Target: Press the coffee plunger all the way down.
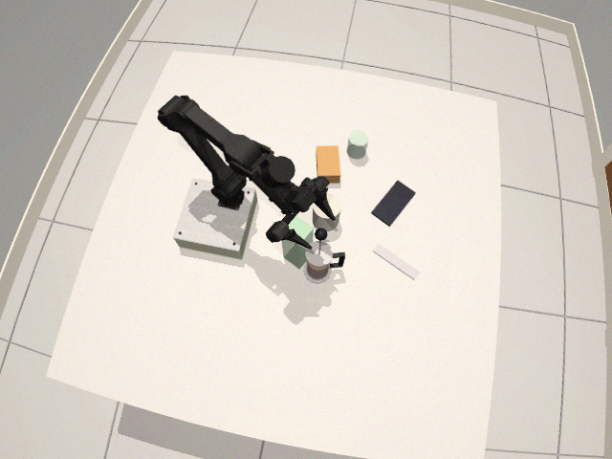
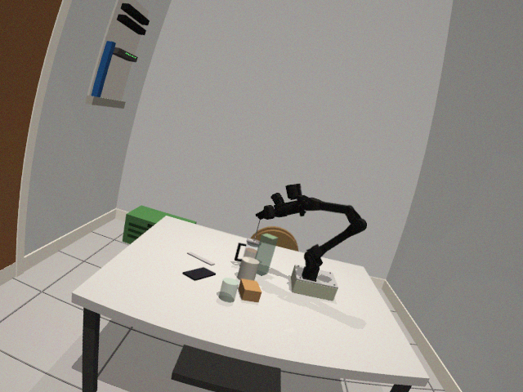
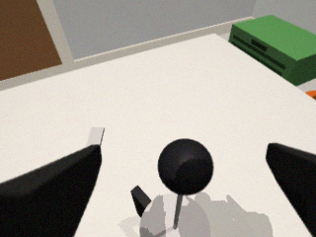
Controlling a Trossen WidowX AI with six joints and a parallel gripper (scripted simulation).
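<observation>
Right now my gripper tip is 14 cm above the glass coffee press, 1 cm to the right of it and 1 cm short of it. The rest, counted from my gripper tip: pale green box: 18 cm below, 7 cm behind, 3 cm to the left.
</observation>
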